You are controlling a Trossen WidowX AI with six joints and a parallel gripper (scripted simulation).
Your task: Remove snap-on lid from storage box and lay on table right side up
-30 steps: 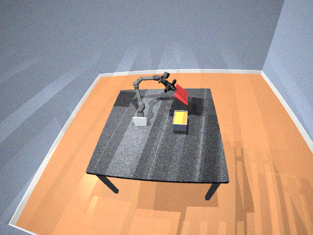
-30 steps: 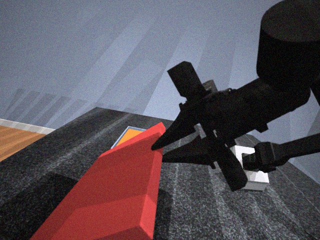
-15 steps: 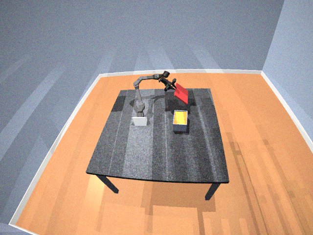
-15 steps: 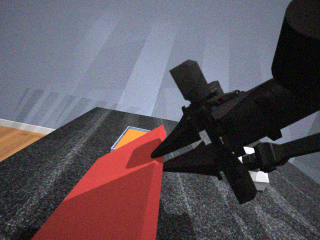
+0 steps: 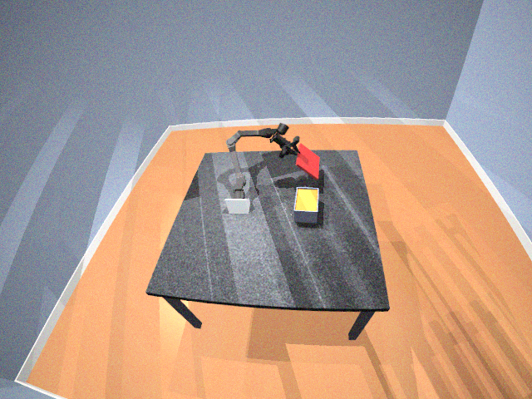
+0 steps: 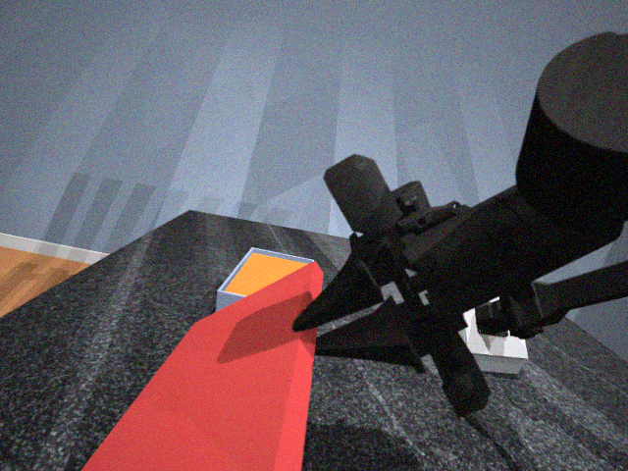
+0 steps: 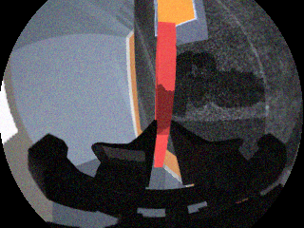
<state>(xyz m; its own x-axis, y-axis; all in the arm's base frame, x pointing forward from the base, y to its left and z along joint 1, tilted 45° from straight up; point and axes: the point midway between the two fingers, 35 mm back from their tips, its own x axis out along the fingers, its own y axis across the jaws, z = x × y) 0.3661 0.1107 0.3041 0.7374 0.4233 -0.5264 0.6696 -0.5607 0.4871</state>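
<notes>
The red lid is 60 mm ahead of my gripper tip, 10 mm to the right of it and 50 mm below it. Also, from my gripper tip: grey-blue storage box: 40 mm ahead, 310 mm to the right, 160 mm below.
</notes>
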